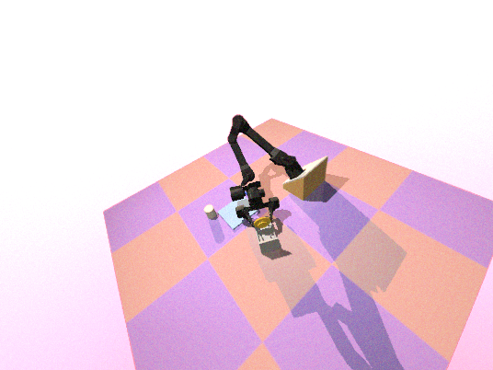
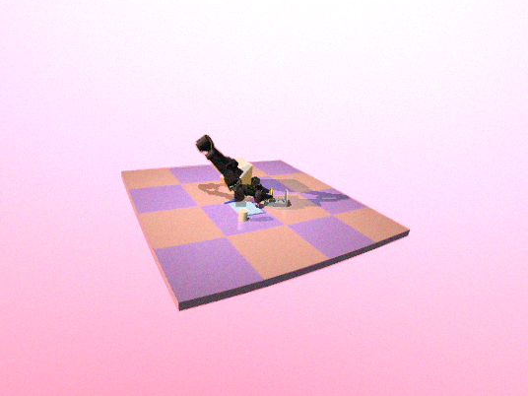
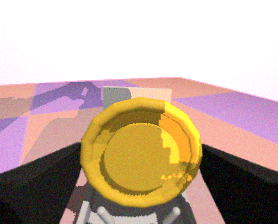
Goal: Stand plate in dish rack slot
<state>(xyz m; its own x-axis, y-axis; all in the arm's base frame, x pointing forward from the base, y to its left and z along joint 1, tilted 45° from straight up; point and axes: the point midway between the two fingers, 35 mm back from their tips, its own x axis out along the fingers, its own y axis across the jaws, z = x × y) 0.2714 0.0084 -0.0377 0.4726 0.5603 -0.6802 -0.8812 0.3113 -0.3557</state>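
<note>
Now: the dish rack 3 cm below my gripper tip, 2 cm to the left of it and 1 cm ahead of it. Round my gripper tip: small blue utensil 20 cm to the right, 9 cm behind, 5 cm below; yellow plate 1 cm to the right; light blue mat 17 cm to the right, 6 cm below, 1 cm ahead.
</note>
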